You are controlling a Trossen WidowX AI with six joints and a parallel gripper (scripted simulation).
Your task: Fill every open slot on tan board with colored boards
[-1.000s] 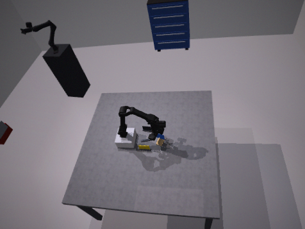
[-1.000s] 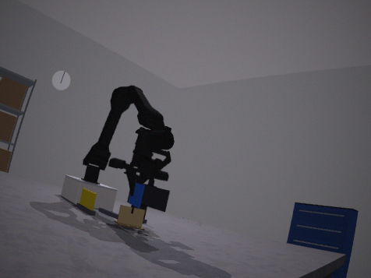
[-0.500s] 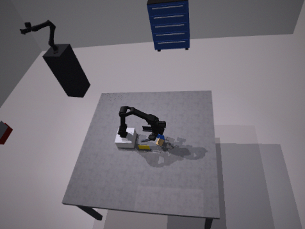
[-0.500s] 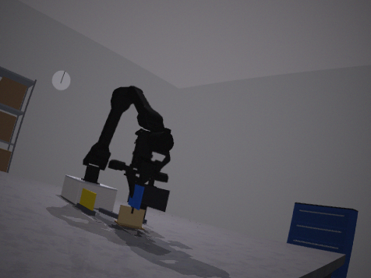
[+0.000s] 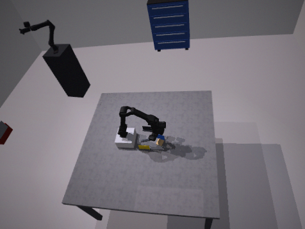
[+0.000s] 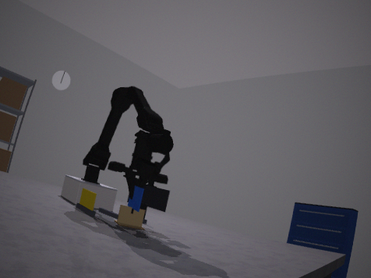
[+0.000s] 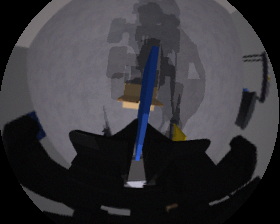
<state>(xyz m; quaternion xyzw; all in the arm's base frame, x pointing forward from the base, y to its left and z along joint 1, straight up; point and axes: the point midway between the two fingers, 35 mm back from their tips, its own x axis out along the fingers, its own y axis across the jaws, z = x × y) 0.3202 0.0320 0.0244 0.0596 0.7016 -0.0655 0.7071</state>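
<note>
My gripper tip is now 60 mm above the tan board and 20 mm short of it. Also, from my gripper tip: blue board (20 mm ahead); then black board (130 mm behind, 100 mm to the left, 50 mm below); then yellow board (110 mm to the right, 100 mm behind, 50 mm below).
</note>
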